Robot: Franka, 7 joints.
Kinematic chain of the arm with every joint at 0, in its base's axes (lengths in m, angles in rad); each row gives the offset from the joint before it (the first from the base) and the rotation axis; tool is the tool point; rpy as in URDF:
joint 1: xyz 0 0 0.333 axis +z
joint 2: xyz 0 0 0 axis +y
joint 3: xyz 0 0 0.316 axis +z
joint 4: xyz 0.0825 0 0 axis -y
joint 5: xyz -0.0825 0 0.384 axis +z
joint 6: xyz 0 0 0 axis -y
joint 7: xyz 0.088 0 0 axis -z
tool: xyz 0 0 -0.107 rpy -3.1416 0 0
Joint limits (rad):
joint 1: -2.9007..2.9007
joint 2: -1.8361..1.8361
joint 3: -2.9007..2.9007
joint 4: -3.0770..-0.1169
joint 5: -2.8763..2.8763
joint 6: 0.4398..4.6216
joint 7: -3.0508..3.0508
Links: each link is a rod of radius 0.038 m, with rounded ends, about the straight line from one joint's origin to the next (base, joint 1, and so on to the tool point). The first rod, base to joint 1, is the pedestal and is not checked.
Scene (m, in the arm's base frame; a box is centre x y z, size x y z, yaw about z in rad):
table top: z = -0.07
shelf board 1: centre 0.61 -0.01 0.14 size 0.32 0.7 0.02 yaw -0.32
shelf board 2: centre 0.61 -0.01 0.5 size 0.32 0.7 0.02 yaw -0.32
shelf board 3: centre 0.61 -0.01 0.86 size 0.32 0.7 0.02 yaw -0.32
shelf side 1: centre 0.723 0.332 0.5 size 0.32 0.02 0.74 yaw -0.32
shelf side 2: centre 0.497 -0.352 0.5 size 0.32 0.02 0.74 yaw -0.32
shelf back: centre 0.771 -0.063 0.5 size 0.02 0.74 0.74 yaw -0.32
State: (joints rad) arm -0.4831 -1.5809 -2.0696 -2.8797 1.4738 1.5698 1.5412
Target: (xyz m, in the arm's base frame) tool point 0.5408 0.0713 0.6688
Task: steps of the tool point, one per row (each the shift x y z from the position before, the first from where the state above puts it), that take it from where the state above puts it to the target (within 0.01 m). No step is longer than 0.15 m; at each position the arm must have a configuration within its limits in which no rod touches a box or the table.
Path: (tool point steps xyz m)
1: 0.0282 0.0321 0.0975
2: 0.0244 0.0623 0.0711
3: 0.0161 0.0775 0.0379
4: 0.0065 0.0769 0.0046
5: -0.0012 0.0630 -0.0224
6: 0.0479 -0.0331 0.0651
7: 0.0807 0.0021 0.0553
8: 0.0901 0.0572 0.0412
9: 0.0678 0.1172 0.0219
10: 0.1133 -0.0301 0.0022
11: 0.0950 -0.0389 -0.0022

